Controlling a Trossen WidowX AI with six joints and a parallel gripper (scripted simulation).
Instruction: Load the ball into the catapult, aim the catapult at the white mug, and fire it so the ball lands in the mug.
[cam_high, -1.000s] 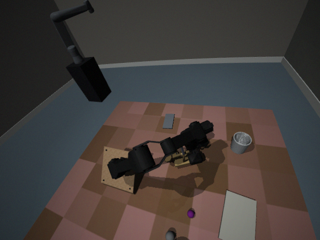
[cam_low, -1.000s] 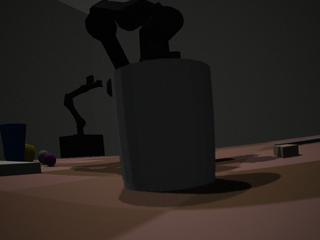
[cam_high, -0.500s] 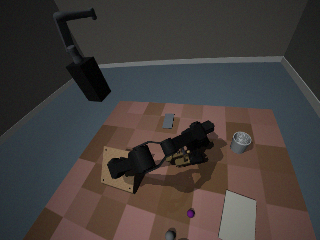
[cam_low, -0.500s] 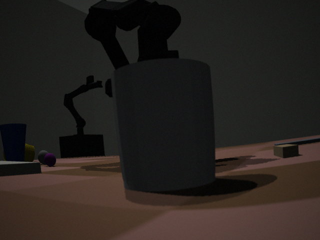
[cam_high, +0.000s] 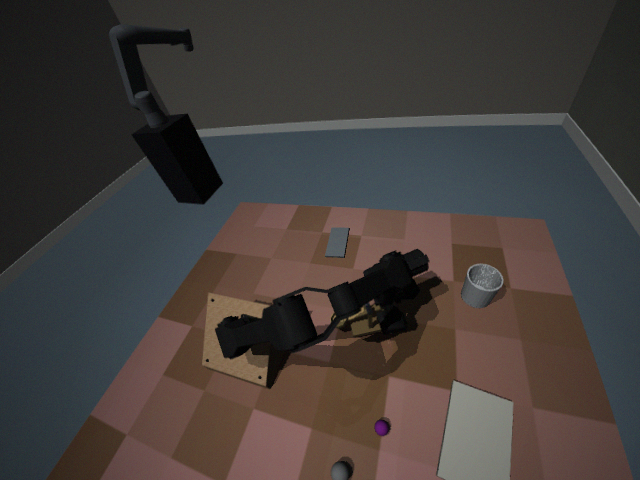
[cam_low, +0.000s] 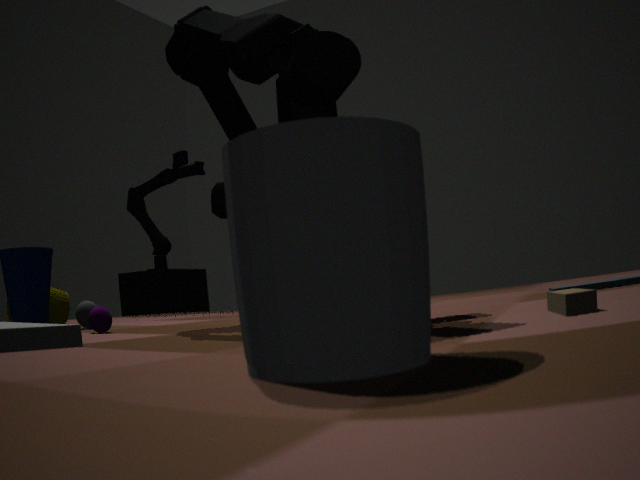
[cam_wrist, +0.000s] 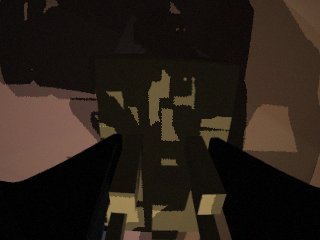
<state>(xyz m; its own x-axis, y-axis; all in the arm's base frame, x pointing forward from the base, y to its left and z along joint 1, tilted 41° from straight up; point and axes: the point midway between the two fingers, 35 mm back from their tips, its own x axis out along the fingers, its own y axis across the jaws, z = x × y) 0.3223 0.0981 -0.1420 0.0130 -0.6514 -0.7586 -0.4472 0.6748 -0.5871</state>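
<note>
My gripper tip is now 40 mm short of the purple ball, 280 mm to the left of it and 20 mm above it. Also, from my gripper tip: wooden catapult 60 mm behind, 20 mm to the right, 20 mm above; then white mug 260 mm ahead, 130 mm to the left, 10 mm below; then tan block 70 mm ahead, 240 mm to the left, 30 mm below.
</note>
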